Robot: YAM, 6 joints.
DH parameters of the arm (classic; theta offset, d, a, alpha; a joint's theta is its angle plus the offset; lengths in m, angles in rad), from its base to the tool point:
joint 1: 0 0.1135 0.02 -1.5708
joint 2: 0 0 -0.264 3.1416
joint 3: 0.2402 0 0.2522 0
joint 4: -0.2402 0 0.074 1.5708
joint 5: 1.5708 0 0 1.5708
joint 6: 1.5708 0.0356 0 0
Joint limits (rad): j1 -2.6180..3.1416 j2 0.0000..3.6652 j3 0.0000..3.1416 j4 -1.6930..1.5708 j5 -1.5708..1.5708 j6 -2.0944..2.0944
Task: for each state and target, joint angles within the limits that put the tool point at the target. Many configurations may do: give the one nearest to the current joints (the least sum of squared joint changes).
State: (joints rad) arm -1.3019 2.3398 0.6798 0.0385 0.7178 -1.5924
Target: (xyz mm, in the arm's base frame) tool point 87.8 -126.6 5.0
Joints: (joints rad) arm -0.8156 2.0088 0.3659 -0.1448 0.6967 -1.5924
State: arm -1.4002 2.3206 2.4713 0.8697 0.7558 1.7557
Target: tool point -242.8 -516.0 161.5
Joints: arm -1.9630 2.5940 1.9185 0.8506 0.8675 1.7557
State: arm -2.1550 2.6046 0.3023 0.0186 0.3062 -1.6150
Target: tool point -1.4 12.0 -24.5
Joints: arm -2.1841 2.7945 0.1700 0.0087 0.2281 -1.6150
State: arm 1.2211 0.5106 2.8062 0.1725 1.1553 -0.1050
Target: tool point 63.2 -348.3 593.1
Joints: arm 1.6652 0.8235 2.7637 0.1838 1.0062 -0.1050
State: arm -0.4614 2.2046 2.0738 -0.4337 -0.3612 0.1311
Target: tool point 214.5 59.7 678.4
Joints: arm 0.2050 1.6561 2.5799 -0.2027 -0.4285 0.1311
